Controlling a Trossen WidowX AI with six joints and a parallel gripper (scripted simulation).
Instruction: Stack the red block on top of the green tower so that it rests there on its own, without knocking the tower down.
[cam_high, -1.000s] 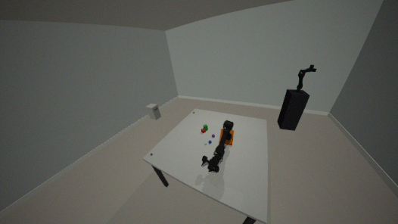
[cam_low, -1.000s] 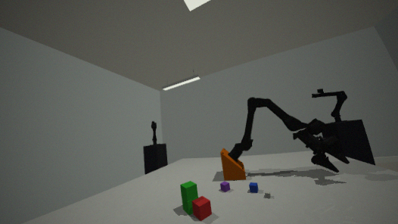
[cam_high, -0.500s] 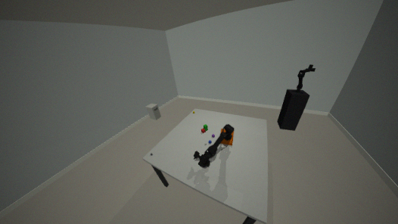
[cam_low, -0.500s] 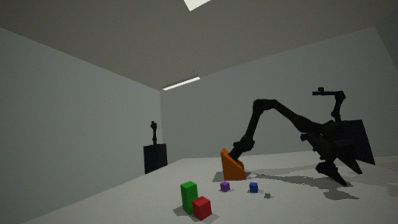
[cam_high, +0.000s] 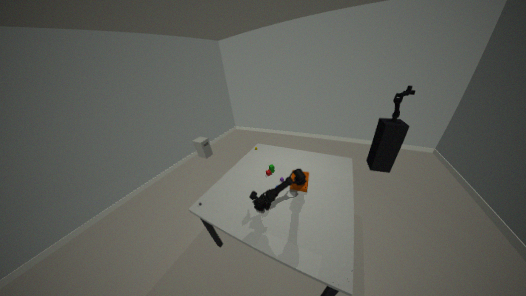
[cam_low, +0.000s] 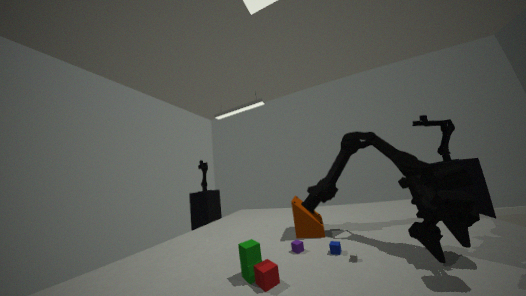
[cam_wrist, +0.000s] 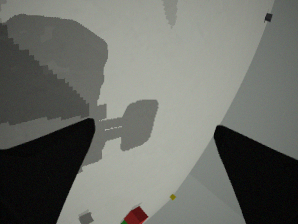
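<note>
My gripper tip is now 40 cm to the left of the red block, 3 cm short of it and 2 cm above it. From my gripper tip the other things lie so: purple block: 35 cm to the right, 14 cm behind, 3 cm below; blue block: 23 cm to the right, 12 cm behind, 3 cm below.
</note>
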